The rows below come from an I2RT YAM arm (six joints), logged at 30 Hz.
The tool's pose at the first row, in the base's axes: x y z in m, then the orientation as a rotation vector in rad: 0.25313, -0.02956, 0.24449, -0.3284, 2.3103, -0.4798
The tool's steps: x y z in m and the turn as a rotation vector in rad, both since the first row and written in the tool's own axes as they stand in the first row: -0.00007, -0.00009, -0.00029, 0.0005, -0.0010, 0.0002; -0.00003, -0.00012, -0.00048, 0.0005, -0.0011, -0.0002; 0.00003, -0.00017, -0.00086, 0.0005, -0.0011, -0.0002; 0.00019, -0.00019, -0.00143, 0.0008, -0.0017, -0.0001; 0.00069, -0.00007, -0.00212, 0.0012, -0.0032, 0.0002; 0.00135, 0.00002, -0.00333, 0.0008, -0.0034, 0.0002; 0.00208, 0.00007, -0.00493, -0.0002, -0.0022, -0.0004; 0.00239, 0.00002, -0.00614, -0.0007, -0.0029, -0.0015; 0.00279, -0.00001, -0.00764, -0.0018, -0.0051, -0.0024; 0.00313, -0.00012, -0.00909, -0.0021, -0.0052, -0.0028; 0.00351, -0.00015, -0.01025, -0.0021, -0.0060, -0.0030; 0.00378, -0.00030, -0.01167, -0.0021, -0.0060, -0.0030; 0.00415, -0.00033, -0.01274, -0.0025, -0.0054, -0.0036
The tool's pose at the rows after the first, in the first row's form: 0.25298, -0.02954, 0.24476, -0.3281, 2.3092, -0.4800; 0.25282, -0.02954, 0.24487, -0.3286, 2.3091, -0.4802; 0.25251, -0.02952, 0.24511, -0.3286, 2.3091, -0.4802; 0.25199, -0.02945, 0.24539, -0.3284, 2.3084, -0.4803; 0.25114, -0.02936, 0.24548, -0.3281, 2.3068, -0.4802; 0.24981, -0.02923, 0.24583, -0.3284, 2.3068, -0.4797; 0.24816, -0.02907, 0.24640, -0.3293, 2.3082, -0.4792; 0.24708, -0.02894, 0.24702, -0.3310, 2.3076, -0.4790; 0.24573, -0.02875, 0.24777, -0.3329, 2.3058, -0.4776; 0.24447, -0.02862, 0.24856, -0.3336, 2.3057, -0.4774; 0.24338, -0.02851, 0.24910, -0.3339, 2.3049, -0.4773; 0.24219, -0.02840, 0.24993, -0.3339, 2.3049, -0.4773; 0.24117, -0.02830, 0.25041, -0.3347, 2.3056, -0.4773
